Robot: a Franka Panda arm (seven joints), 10 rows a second.
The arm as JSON. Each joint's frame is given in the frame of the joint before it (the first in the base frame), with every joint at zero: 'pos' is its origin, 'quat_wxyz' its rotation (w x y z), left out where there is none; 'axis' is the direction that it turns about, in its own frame. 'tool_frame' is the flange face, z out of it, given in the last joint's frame.
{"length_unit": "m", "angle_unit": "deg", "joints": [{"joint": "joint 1", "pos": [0.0, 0.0, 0.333], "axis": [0.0, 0.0, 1.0]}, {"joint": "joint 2", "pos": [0.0, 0.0, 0.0], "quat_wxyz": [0.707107, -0.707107, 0.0, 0.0], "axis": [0.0, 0.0, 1.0]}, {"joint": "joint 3", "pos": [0.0, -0.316, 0.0], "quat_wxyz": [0.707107, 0.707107, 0.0, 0.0], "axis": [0.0, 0.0, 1.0]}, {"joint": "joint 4", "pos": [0.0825, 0.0, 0.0], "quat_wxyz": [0.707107, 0.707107, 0.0, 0.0], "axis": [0.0, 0.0, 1.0]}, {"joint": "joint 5", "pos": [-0.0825, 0.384, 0.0], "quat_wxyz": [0.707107, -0.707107, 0.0, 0.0], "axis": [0.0, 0.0, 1.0]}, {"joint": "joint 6", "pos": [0.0, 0.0, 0.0], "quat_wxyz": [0.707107, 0.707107, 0.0, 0.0], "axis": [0.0, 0.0, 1.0]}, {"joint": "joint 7", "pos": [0.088, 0.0, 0.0], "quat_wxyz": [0.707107, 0.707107, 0.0, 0.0], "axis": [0.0, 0.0, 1.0]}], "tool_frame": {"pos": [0.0, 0.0, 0.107]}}
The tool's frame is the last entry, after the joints.
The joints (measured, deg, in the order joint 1, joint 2, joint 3, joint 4, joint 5, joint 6, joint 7), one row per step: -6.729, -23.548, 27.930, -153.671, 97.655, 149.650, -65.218; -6.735, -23.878, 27.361, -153.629, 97.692, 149.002, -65.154; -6.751, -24.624, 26.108, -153.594, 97.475, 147.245, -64.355; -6.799, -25.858, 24.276, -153.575, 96.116, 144.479, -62.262; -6.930, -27.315, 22.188, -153.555, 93.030, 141.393, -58.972; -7.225, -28.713, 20.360, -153.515, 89.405, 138.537, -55.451; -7.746, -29.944, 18.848, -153.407, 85.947, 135.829, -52.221; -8.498, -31.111, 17.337, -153.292, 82.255, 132.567, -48.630; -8.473, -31.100, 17.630, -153.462, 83.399, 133.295, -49.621; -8.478, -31.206, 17.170, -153.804, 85.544, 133.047, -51.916; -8.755, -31.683, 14.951, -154.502, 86.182, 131.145, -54.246
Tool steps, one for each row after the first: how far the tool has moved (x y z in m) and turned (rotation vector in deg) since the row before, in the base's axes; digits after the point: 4 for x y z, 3 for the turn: 0.0008, -0.0020, 0.0028, 0.671, -0.207, -0.101; 0.0014, -0.0038, 0.0058, 1.784, -0.004, -0.169; 0.0015, -0.0054, 0.0095, 2.376, 0.402, 0.066; 0.0011, -0.0069, 0.0112, 1.842, 0.963, 0.462; 0.0001, -0.0070, 0.0105, 1.131, 1.281, 0.554; -0.0004, -0.0069, 0.0092, 0.757, 1.372, 0.523; -0.0013, -0.0074, 0.0081, 0.846, 2.039, 0.601; -0.0002, 0.0003, -0.0012, -0.018, -0.712, -0.401; -0.0008, -0.0029, -0.0011, 1.065, -1.333, -0.177; -0.0020, -0.0128, -0.0005, 1.476, -1.174, 0.130
